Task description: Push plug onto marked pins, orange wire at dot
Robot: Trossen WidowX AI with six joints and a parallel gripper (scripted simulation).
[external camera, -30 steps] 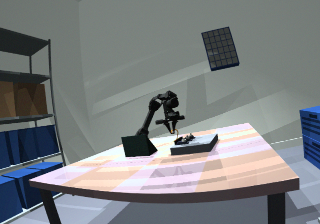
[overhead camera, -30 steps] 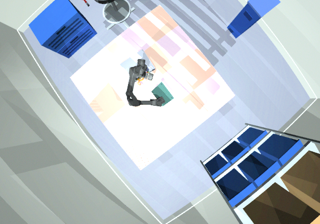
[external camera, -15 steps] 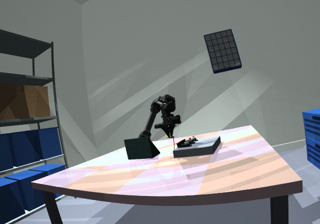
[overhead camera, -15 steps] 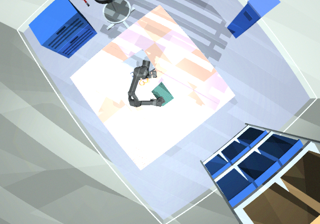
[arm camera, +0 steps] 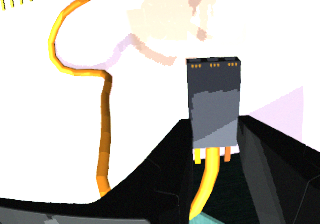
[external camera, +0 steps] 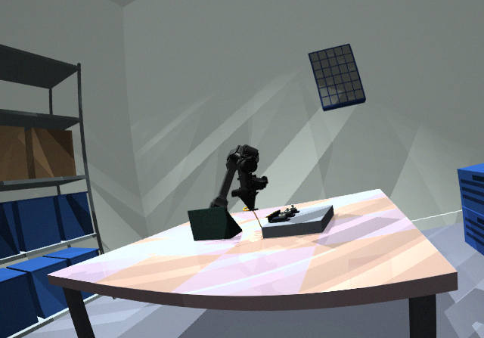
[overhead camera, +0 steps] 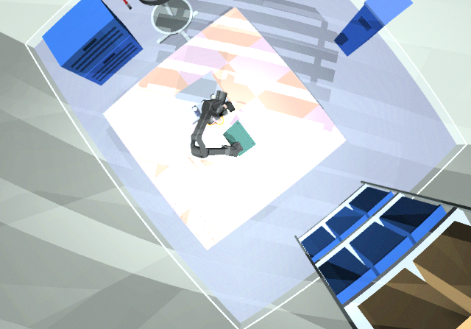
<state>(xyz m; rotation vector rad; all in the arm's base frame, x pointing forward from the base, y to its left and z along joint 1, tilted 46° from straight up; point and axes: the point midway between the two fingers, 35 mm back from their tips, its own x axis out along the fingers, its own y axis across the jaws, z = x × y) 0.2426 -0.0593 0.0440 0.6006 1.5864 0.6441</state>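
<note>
The red band is 8 cm ahead of my gripper tip and 4 cm below it. From my gripper tip the other things lie so: grey holder 24 cm ahead, 8 cm below, 6 cm to the left; then white dot 8 cm ahead, 3 cm below, 1 cm to the left.
</note>
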